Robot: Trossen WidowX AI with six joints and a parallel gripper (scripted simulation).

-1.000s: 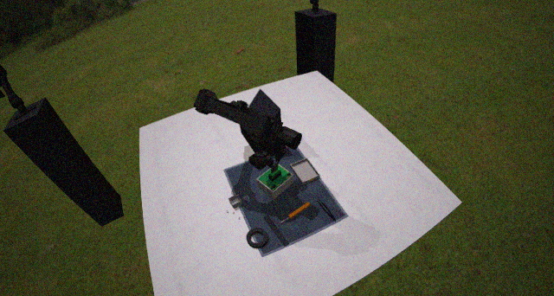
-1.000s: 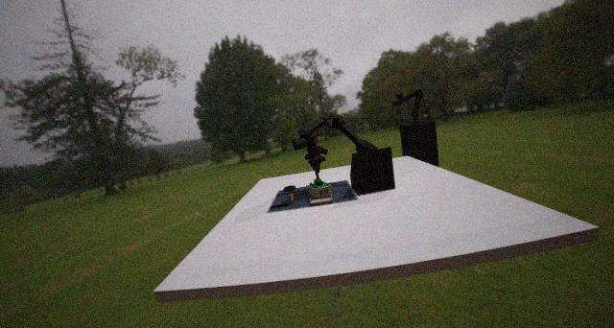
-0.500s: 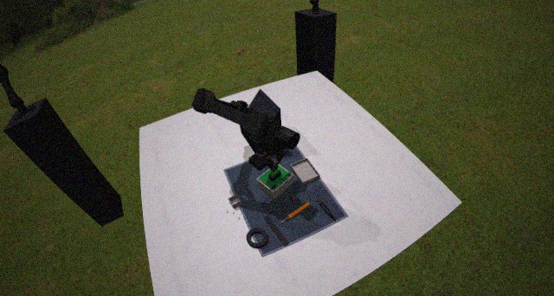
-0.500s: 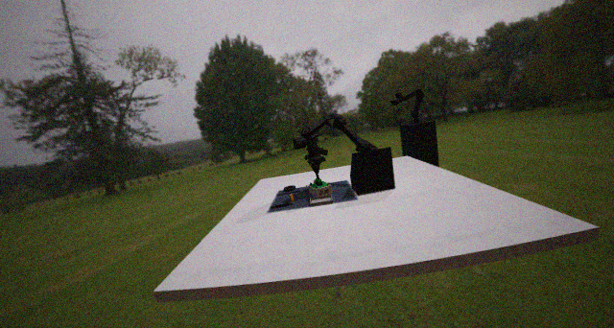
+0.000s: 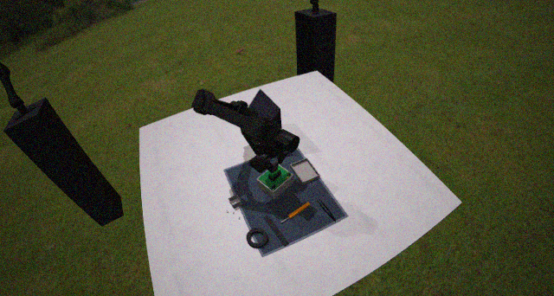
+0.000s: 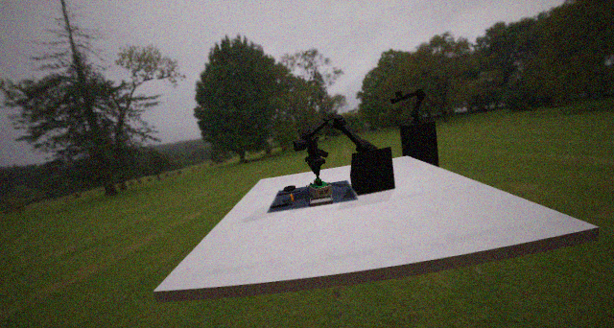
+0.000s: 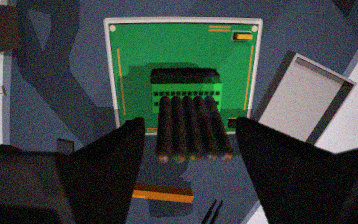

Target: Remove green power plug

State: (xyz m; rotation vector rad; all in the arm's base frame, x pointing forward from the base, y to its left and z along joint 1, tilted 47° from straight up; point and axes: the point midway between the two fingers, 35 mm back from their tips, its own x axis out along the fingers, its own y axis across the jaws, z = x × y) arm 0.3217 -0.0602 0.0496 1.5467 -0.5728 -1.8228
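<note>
Now: gripper tip 30 mm above the green power plug. The rest, counted from my gripper tip: grey tray 140 mm to the left, 110 mm below, 20 mm ahead; then dark bar 180 mm ahead, 120 mm to the right, 110 mm below; then dark blue mat 110 mm below, 40 mm ahead, 10 mm to the right.
</note>
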